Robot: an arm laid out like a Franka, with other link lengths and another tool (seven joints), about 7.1 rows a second.
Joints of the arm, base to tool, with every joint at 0 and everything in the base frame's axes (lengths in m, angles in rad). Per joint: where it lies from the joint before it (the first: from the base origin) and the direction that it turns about. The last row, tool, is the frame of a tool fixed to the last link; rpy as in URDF.
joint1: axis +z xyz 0 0 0.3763
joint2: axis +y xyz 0 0 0
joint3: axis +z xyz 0 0 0.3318
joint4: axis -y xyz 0.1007 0 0
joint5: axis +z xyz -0.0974 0 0.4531
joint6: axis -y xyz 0 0 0
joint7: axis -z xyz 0.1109 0 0
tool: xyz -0.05 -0.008 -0.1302 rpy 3.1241 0 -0.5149
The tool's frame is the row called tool.
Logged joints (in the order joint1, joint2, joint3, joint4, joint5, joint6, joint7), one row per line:
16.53, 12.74, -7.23, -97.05, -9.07, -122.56, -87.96
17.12, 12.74, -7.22, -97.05, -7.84, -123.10, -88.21
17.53, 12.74, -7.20, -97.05, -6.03, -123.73, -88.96
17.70, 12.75, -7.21, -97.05, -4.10, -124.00, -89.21
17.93, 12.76, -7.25, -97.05, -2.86, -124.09, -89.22
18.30, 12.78, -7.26, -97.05, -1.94, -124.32, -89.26
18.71, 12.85, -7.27, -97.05, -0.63, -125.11, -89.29
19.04, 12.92, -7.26, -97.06, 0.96, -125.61, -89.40
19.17, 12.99, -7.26, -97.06, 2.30, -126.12, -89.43
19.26, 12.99, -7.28, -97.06, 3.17, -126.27, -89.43
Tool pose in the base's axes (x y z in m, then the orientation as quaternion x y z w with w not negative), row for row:
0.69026, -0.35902, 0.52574, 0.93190, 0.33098, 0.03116, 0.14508
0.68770, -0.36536, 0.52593, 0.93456, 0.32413, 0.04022, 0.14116
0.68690, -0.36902, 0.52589, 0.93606, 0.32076, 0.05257, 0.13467
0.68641, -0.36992, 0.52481, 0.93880, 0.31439, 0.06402, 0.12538
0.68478, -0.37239, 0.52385, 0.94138, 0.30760, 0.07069, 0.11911
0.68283, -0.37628, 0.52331, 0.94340, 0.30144, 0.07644, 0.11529
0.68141, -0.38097, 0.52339, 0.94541, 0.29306, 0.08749, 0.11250
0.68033, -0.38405, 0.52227, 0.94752, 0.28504, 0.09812, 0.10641
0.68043, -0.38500, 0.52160, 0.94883, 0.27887, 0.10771, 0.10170
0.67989, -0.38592, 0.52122, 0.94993, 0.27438, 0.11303, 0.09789
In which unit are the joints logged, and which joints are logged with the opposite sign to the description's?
The joints are logged in degrees. Opposite sign: joint1, joint6.
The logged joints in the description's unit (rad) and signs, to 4 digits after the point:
-0.2885, 0.2224, -0.1262, -1.6938, -0.1583, 2.1391, -1.5352
-0.2988, 0.2224, -0.1260, -1.6938, -0.1368, 2.1485, -1.5396
-0.3060, 0.2224, -0.1257, -1.6938, -0.1052, 2.1595, -1.5526
-0.3089, 0.2225, -0.1258, -1.6938, -0.0716, 2.1642, -1.5570
-0.3129, 0.2227, -0.1265, -1.6938, -0.0499, 2.1658, -1.5572
-0.3194, 0.2231, -0.1267, -1.6938, -0.0339, 2.1698, -1.5579
-0.3266, 0.2243, -0.1269, -1.6938, -0.0110, 2.1836, -1.5584
-0.3323, 0.2255, -0.1267, -1.6940, 0.0168, 2.1923, -1.5603
-0.3346, 0.2267, -0.1267, -1.6940, 0.0401, 2.2012, -1.5608
-0.3362, 0.2267, -0.1271, -1.6940, 0.0553, 2.2038, -1.5608

